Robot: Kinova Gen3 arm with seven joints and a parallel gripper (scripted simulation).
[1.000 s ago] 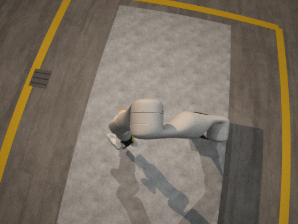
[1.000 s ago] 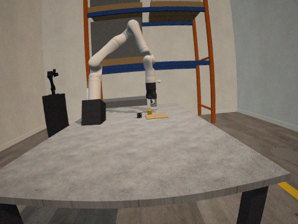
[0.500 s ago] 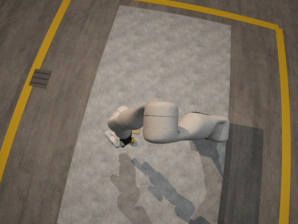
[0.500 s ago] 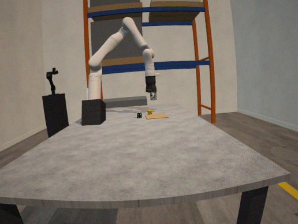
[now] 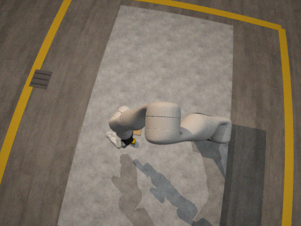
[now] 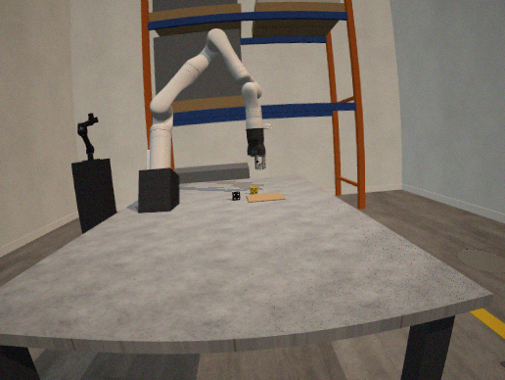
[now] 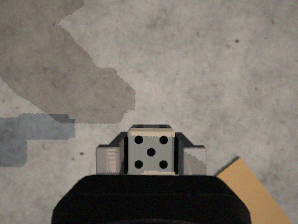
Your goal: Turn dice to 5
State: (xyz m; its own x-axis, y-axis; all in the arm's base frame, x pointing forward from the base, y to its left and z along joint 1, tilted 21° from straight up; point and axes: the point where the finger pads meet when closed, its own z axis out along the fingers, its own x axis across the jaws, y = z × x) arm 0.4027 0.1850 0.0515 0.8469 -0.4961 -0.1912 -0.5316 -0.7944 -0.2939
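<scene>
The tan mat lies 16 cm to the right of my hand, 12 cm below it and 1 cm ahead of it. Also, from my hand: white die right at my hand; then black die 16 cm to the right, 10 cm below, 10 cm behind; then yellow die 10 cm below, 5 cm to the right, 3 cm behind.
</scene>
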